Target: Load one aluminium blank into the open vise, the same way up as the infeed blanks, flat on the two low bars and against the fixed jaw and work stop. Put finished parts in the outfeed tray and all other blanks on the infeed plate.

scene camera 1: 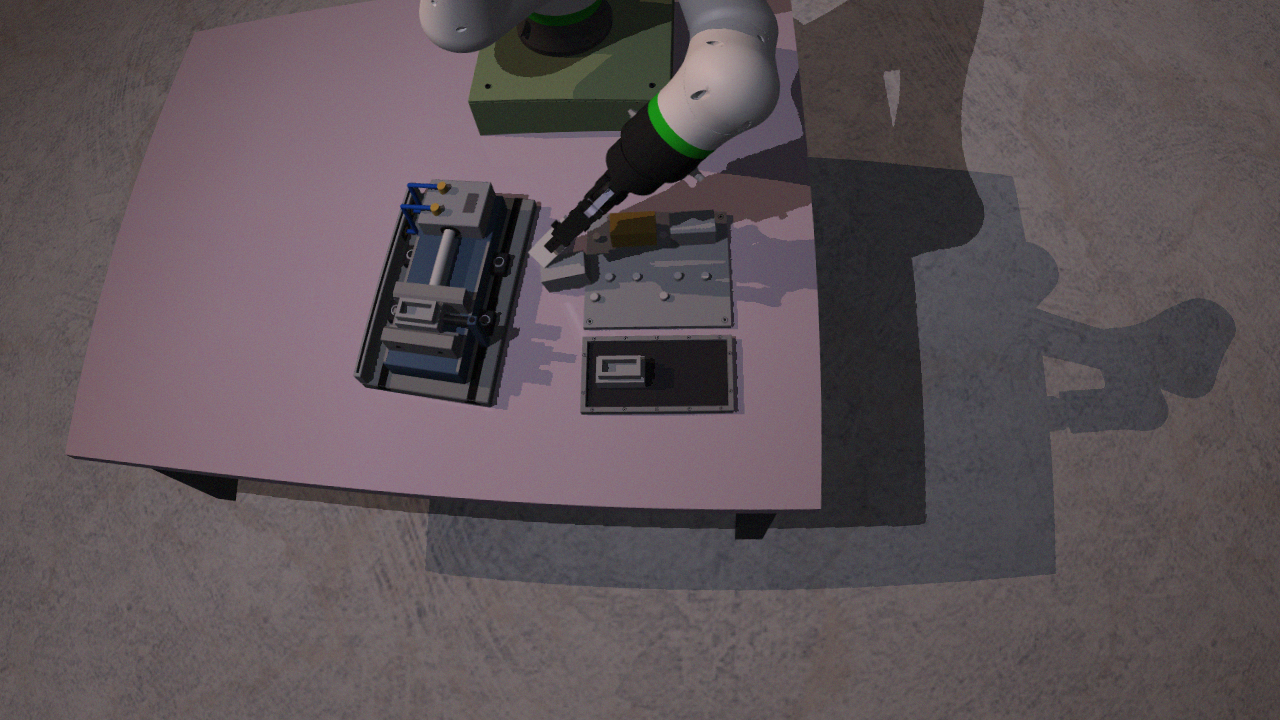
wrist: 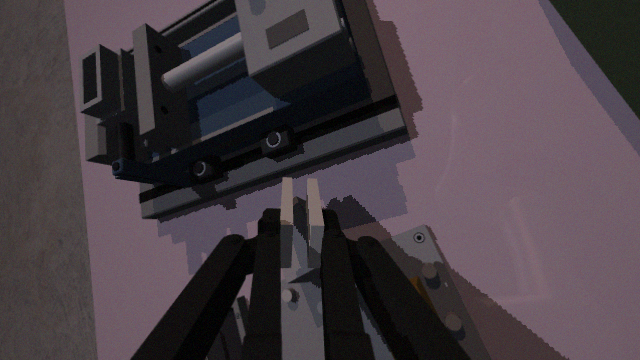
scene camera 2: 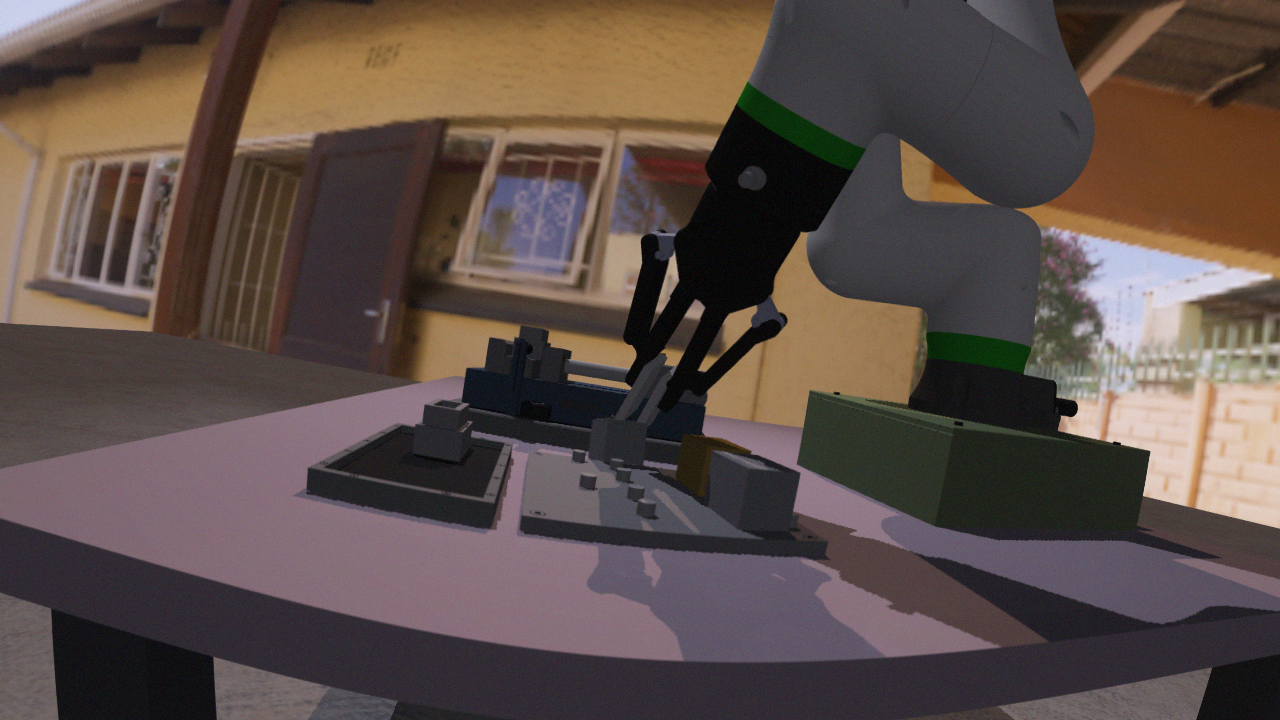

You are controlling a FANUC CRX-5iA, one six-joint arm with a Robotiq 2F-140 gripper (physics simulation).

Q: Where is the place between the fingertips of my gripper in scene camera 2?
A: At 633, 420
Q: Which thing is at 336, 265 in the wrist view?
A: My gripper.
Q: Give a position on an outfeed tray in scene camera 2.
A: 389, 474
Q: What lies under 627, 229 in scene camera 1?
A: A brass blank.
